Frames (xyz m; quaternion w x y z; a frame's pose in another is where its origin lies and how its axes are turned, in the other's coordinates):
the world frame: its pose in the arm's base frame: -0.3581 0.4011 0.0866 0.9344 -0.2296 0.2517 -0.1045
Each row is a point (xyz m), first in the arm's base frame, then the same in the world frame.
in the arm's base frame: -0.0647 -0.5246 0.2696
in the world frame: 0.4603 -0.8726 -0.0559
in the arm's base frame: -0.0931 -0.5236 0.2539
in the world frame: 0.4424 -0.8665 -0.0823
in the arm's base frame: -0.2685 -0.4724 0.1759
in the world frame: 0.3101 -0.7982 -0.2138
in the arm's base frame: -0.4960 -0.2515 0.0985
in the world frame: 0.0804 -0.5863 -0.3080
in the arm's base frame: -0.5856 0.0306 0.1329
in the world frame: -0.0981 -0.3638 -0.2218
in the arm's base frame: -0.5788 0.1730 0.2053
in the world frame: -0.1671 -0.2738 -0.1091
